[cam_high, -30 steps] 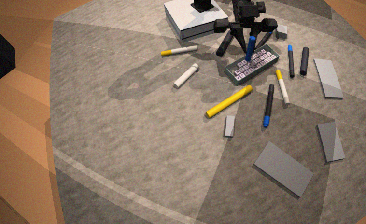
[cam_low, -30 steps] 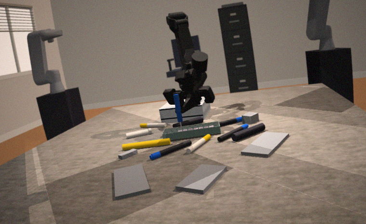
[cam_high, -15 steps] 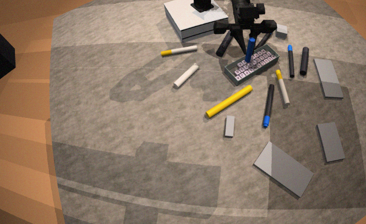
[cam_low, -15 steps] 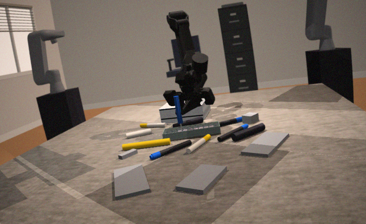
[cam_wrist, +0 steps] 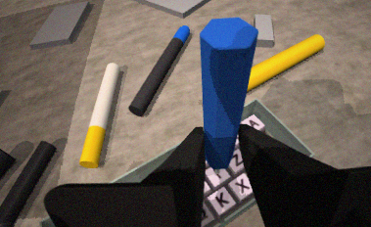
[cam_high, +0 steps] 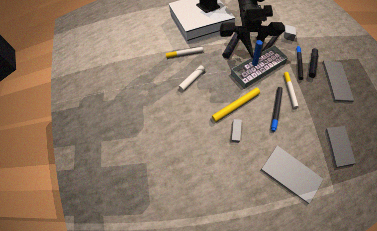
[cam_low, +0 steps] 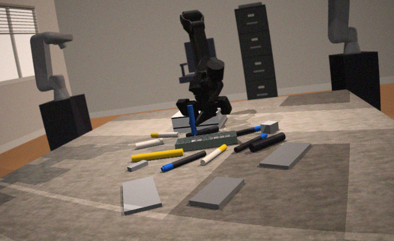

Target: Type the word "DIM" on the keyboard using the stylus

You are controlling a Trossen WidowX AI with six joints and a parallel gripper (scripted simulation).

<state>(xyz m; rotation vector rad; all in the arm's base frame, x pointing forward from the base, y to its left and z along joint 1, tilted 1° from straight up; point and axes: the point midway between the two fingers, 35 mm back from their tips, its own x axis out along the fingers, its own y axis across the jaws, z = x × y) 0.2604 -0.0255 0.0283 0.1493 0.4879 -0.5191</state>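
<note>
Now: the D key 9 cm to the left of my gripper tip and 6 cm below it. From my gripper tip the other things lie so: yellow cylinder (6 cm ahead, 12 cm to the right, 6 cm below); then blue stylus (2 cm below); then small grey cube (5 cm behind, 24 cm to the left, 6 cm below).
</note>
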